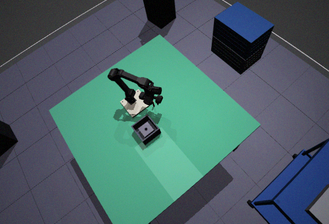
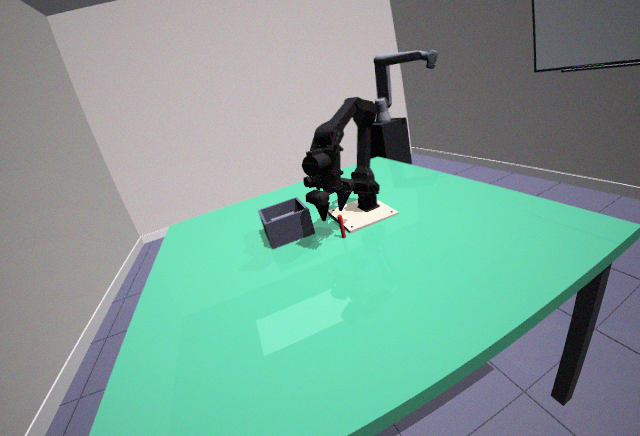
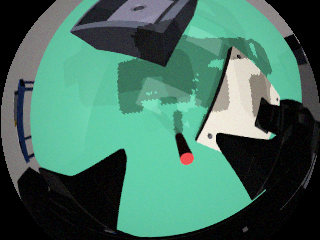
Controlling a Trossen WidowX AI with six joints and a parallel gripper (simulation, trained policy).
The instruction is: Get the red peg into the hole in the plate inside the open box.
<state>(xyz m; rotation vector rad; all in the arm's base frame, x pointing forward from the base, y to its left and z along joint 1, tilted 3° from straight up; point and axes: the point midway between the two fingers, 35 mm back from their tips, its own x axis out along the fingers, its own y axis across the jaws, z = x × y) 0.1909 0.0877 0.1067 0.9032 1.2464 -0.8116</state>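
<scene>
My gripper tip is 2 cm past the red peg, 1 cm to the right of it and 4 cm above it. The rest, counted from my gripper tip: grey plate 11 cm ahead, 18 cm to the right, 4 cm below; then dark grey box 11 cm ahead, 18 cm to the right, 6 cm below.
</scene>
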